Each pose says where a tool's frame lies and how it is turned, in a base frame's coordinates. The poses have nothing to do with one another.
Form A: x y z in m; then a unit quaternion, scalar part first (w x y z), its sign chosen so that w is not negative.
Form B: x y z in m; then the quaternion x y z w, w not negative. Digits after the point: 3 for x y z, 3 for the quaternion.
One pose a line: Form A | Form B
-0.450 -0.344 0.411 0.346 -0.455 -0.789 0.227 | -0.450 -0.344 0.411 -0.455 -0.789 0.227 0.346
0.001 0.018 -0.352 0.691 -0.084 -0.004 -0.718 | 0.001 0.018 -0.352 -0.084 -0.004 -0.718 0.691
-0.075 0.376 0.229 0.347 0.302 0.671 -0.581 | -0.075 0.376 0.229 0.302 0.671 -0.581 0.347
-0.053 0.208 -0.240 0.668 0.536 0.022 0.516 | -0.053 0.208 -0.240 0.536 0.022 0.516 0.668
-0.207 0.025 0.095 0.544 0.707 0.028 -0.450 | -0.207 0.025 0.095 0.707 0.028 -0.450 0.544
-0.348 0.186 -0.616 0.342 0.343 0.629 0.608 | -0.348 0.186 -0.616 0.343 0.629 0.608 0.342
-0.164 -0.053 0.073 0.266 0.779 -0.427 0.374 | -0.164 -0.053 0.073 0.779 -0.427 0.374 0.266
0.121 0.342 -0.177 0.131 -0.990 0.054 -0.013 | 0.121 0.342 -0.177 -0.990 0.054 -0.013 0.131
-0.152 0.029 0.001 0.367 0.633 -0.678 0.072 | -0.152 0.029 0.001 0.633 -0.678 0.072 0.367
